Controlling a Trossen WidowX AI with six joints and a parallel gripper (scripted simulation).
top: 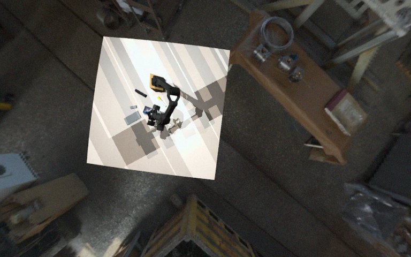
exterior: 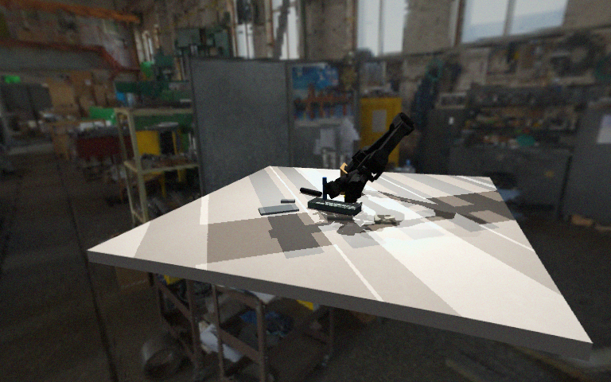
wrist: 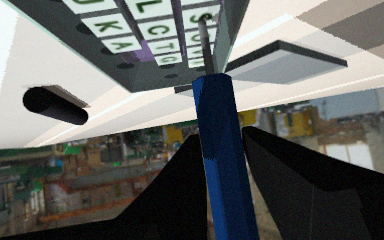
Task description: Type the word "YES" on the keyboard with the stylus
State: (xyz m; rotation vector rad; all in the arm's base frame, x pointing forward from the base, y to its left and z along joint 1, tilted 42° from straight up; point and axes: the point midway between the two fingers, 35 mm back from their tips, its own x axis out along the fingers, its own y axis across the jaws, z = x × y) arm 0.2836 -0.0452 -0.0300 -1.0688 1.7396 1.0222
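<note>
The blue pen lies 10 mm below my gripper tip. From my gripper tip the other things lie so: grey flat plate (30 mm ahead, 190 mm to the right, 70 mm below); yellow-tipped stylus (130 mm behind, 100 mm to the left, 60 mm below); small grey block (70 mm behind, 180 mm to the right, 70 mm below).
</note>
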